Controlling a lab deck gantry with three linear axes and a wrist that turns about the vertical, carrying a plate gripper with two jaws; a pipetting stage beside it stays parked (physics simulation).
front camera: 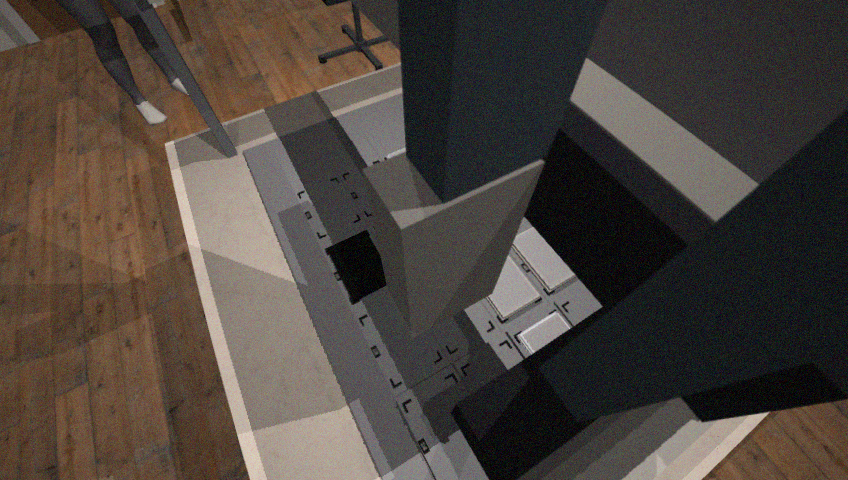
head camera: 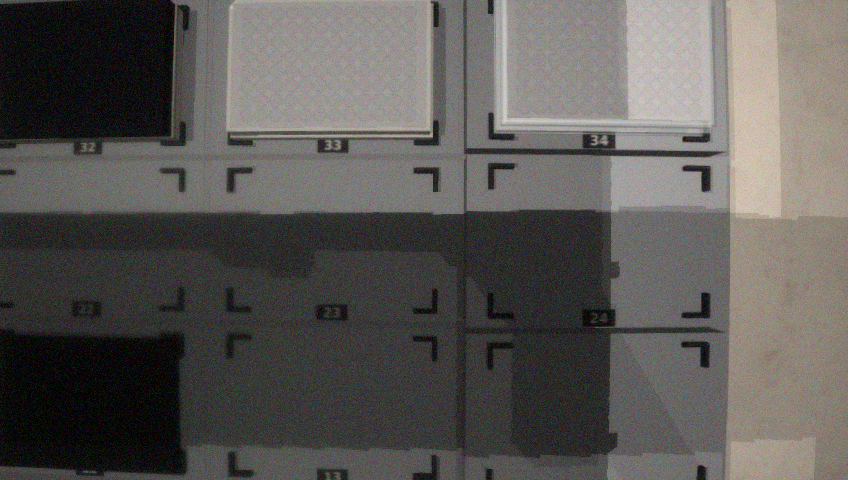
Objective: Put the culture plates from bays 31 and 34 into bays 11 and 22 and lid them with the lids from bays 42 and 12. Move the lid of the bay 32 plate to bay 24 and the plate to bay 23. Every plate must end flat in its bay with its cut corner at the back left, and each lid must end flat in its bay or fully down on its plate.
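Pixels of known places: robot's base at its link origin: (front camera: 299, 194).
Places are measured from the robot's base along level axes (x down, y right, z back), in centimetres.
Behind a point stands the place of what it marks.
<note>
My gripper's black body (front camera: 523, 437) {x -35.4, y -5.1, z -59.1 cm} is at the lower right of the front view, in front of part of the bay 34 plate; its jaws do not show. The pale bay 34 plate (front camera: 542, 331) {x -2.9, y -25.2, z -51.0 cm} (head camera: 571, 65) {x -2.9, y -25.0, z -53.4 cm} lies flat in its bay, its back edge cut off in the head view. A pale edge of the bay 31 plate (front camera: 395, 154) {x -1.4, y -23.4, z -1.1 cm} shows behind the parked stage. The black lid (head camera: 83, 65) {x -1.7, y -25.8, z -23.9 cm} covers the bay 32 plate. Another black lid (front camera: 357, 270) {x -0.8, y -3.4, z -24.0 cm} (head camera: 89, 398) {x -0.8, y -4.8, z -23.6 cm} lies in bay 12. Bays 11, 23 and 24 hold nothing. The bay 42 lid does not show.
A pale plate (front camera: 514, 291) {x -1.4, y -26.2, z -42.4 cm} (head camera: 330, 65) {x -1.4, y -25.6, z -39.4 cm} lies in bay 33, and another pale plate (front camera: 544, 261) {x -1.4, y -35.0, z -40.4 cm} lies behind it in bay 43. The grey parked pipetting stage (front camera: 458, 255) hides the middle of the deck in the front view. Dark gantry columns cross the upper middle and right.
</note>
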